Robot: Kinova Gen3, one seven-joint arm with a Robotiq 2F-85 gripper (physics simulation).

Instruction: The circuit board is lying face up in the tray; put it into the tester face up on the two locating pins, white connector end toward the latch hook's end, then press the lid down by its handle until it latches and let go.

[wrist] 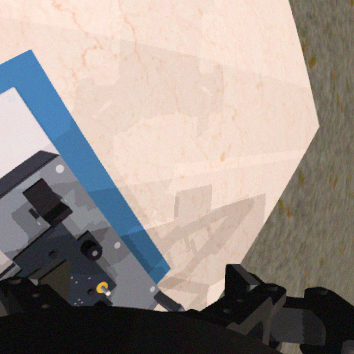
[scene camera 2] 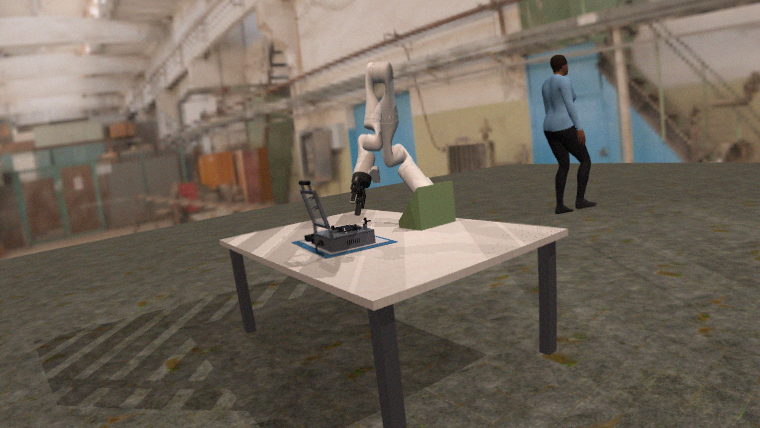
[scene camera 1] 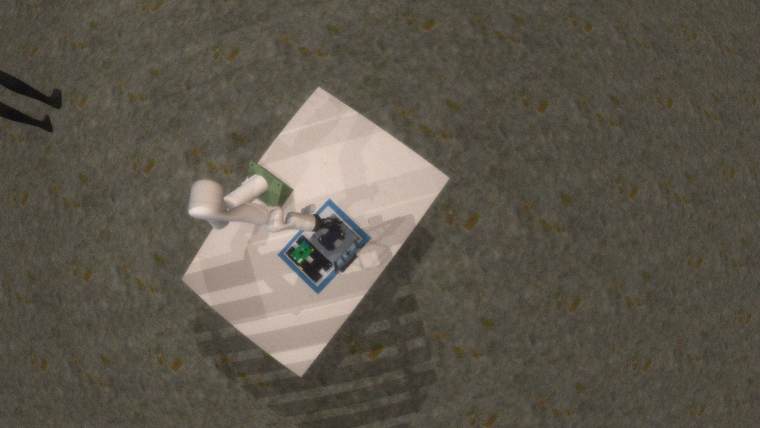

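Seen in the pictures: gripper, fingertip midpoint: [wrist: 147,279] [scene camera 2: 354,209] [scene camera 1: 335,225]; arm's base, link origin: [scene camera 2: 429,197] [scene camera 1: 261,183].
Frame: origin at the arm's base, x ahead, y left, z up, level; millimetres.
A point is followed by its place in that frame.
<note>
The green circuit board [scene camera 1: 303,250] {y -152, x 358, z -98 mm} lies face up in the black tray [scene camera 1: 316,267] {y -182, x 464, z -99 mm} on the blue mat [scene camera 1: 298,274] {y -276, x 408, z -116 mm} [scene camera 2: 385,242] {y 121, x 347, z -112 mm} [wrist: 81,151] {y 121, x 401, z -116 mm}. The grey tester [scene camera 1: 351,239] {y 47, x 525, z -57 mm} [scene camera 2: 346,239] {y 79, x 491, z -74 mm} [wrist: 130,277] {y 63, x 499, z -58 mm} stands next to the tray. Its lid [scene camera 2: 314,207] {y 4, x 567, z 56 mm} stands open and upright, with the handle [scene camera 2: 304,183] {y 2, x 594, z 150 mm} at the top. The wrist view shows a yellow-based locating pin [wrist: 102,288] {y 42, x 470, z -44 mm} and a black post [wrist: 91,248] {y 60, x 432, z -36 mm} in the tester's bed. My gripper [scene camera 1: 330,223] {y 65, x 431, z 28 mm} [scene camera 2: 357,206] {y 65, x 431, z 28 mm} is open and empty. It hangs a little above the tester's end away from the lid.
The white table [scene camera 1: 329,137] {y 404, x 99, z -118 mm} [scene camera 2: 425,261] {y 450, x 432, z -118 mm} [wrist: 175,105] {y 248, x 438, z -118 mm} carries the arm's green wedge mount [scene camera 1: 275,185] {y 40, x 85, z 39 mm} [scene camera 2: 428,208] {y 65, x 67, z -33 mm} at its edge. A person [scene camera 2: 566,132] walks on the floor behind the table. The table edge is close to the tester on the lid side.
</note>
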